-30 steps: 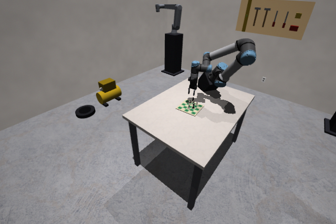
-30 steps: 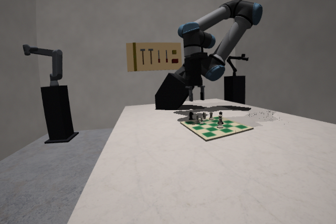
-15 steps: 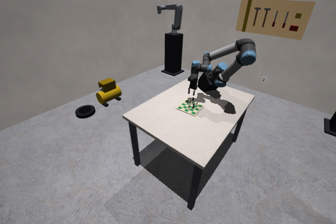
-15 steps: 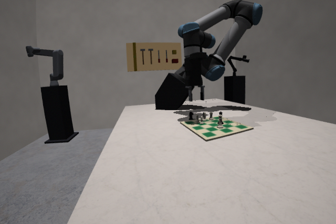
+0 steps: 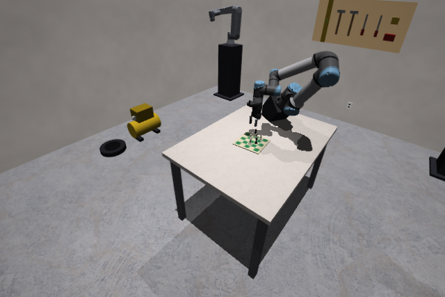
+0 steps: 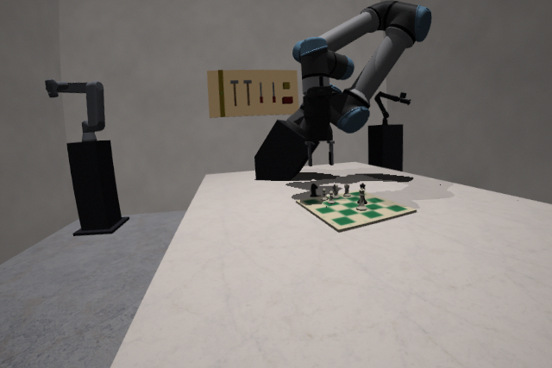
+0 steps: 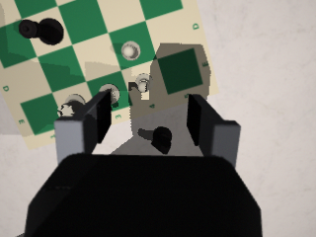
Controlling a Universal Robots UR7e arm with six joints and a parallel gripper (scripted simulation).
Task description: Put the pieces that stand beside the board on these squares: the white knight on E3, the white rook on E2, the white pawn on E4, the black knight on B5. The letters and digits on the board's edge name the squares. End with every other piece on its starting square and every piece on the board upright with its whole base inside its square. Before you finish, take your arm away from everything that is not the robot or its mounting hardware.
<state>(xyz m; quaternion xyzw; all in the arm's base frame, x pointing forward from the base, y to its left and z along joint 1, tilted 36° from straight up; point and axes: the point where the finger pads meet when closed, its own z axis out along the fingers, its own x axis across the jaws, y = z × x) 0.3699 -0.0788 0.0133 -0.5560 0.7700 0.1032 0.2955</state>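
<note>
The cream chessboard is 80 mm ahead of my hand, 50 mm to the left of it and 120 mm below it.
</note>
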